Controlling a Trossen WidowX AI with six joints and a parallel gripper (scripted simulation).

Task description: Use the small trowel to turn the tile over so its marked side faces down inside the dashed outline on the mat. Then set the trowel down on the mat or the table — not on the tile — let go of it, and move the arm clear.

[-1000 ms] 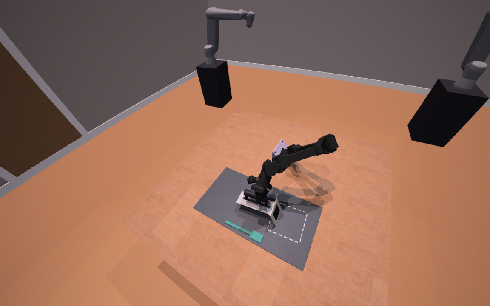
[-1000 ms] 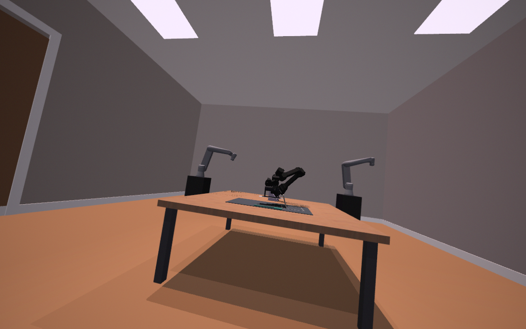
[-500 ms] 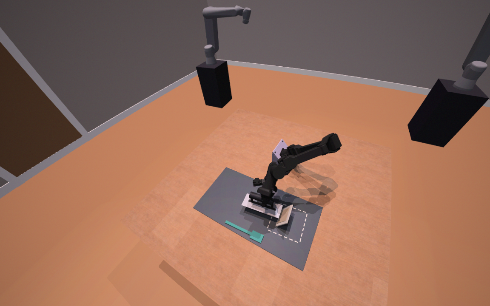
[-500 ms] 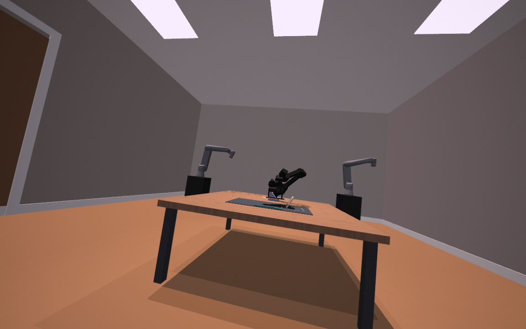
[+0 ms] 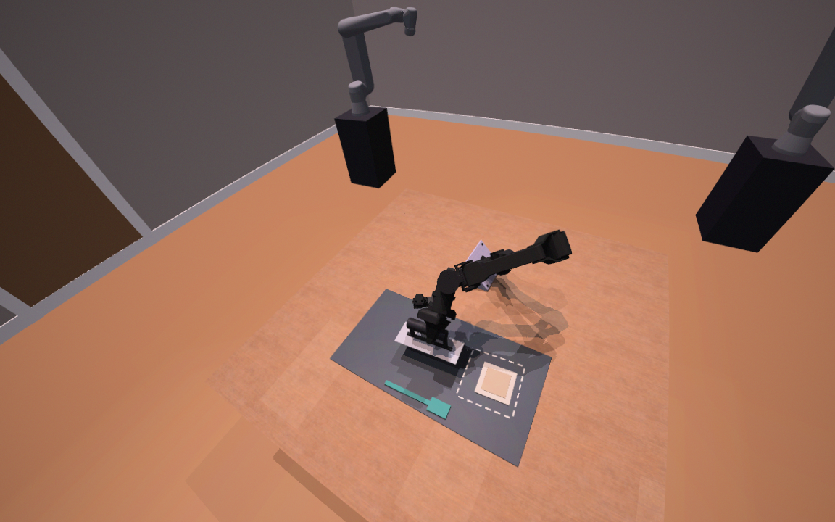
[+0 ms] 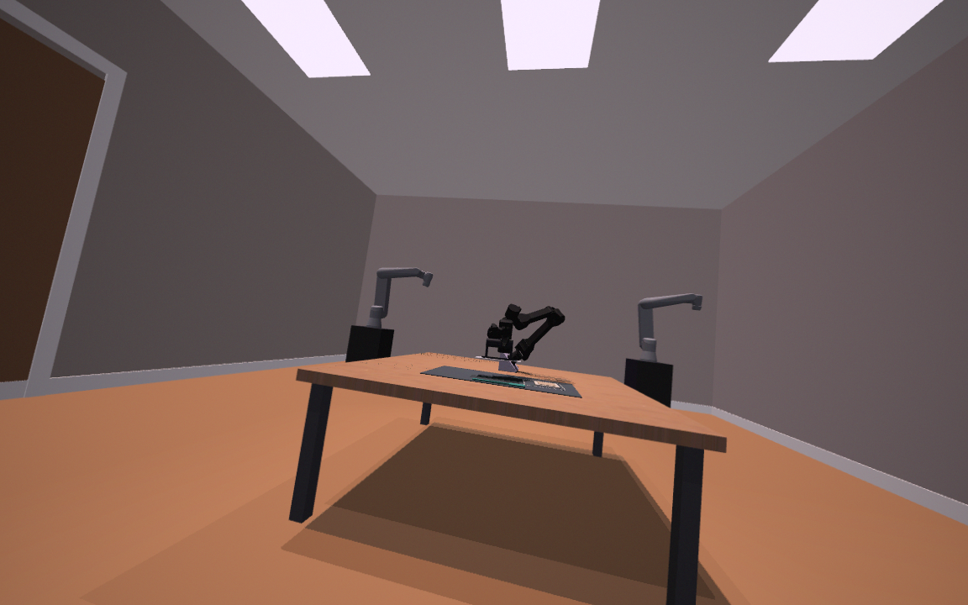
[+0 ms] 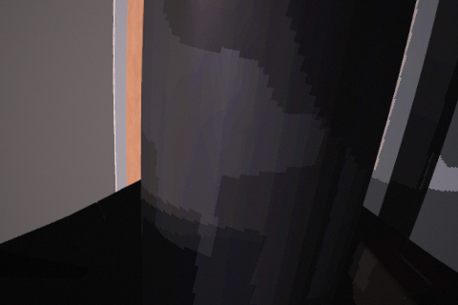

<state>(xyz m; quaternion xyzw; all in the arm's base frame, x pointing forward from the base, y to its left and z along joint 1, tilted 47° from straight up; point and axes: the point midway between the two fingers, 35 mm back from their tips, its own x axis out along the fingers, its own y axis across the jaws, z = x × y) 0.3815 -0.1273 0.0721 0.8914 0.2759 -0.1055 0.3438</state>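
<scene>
Right now my gripper tip is 15 cm above the mat, 2 cm past it and 1 cm to the right of it. Round my gripper tip: teal trowel: 13 cm below, 12 cm ahead, 2 cm to the left; tile: 20 cm to the left, 13 cm below, 2 cm behind.
</scene>
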